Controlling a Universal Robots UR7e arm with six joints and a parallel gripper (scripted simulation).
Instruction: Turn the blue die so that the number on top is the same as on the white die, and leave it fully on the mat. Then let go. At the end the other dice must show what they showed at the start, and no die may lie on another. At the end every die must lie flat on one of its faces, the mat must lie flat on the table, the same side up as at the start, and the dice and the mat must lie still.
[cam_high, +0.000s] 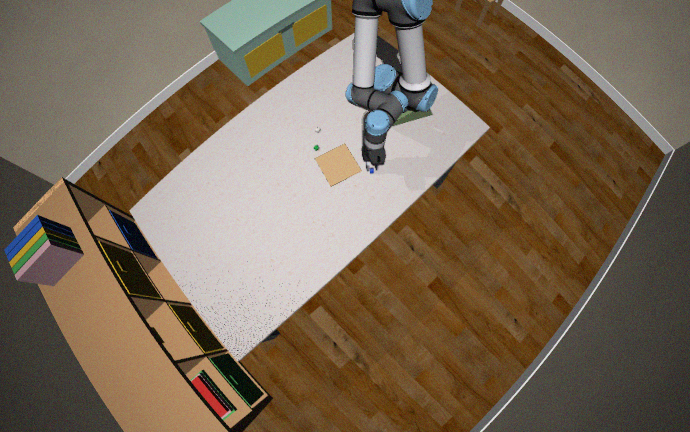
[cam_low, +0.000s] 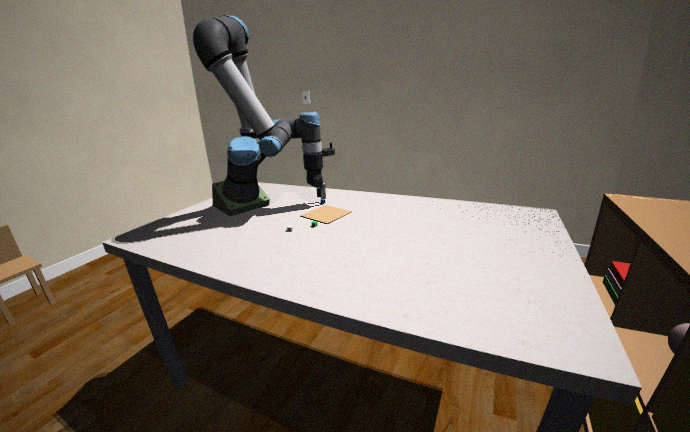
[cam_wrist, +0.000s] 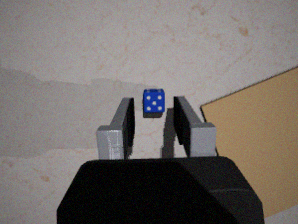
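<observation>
Right now the blue die is 3 cm below my hand. From my hand the other things lie so: green die 8 cm ahead, 23 cm to the right, 3 cm below; white die 2 cm ahead, 29 cm to the right, 3 cm below; tan mat 7 cm ahead, 12 cm to the right, 4 cm below.
</observation>
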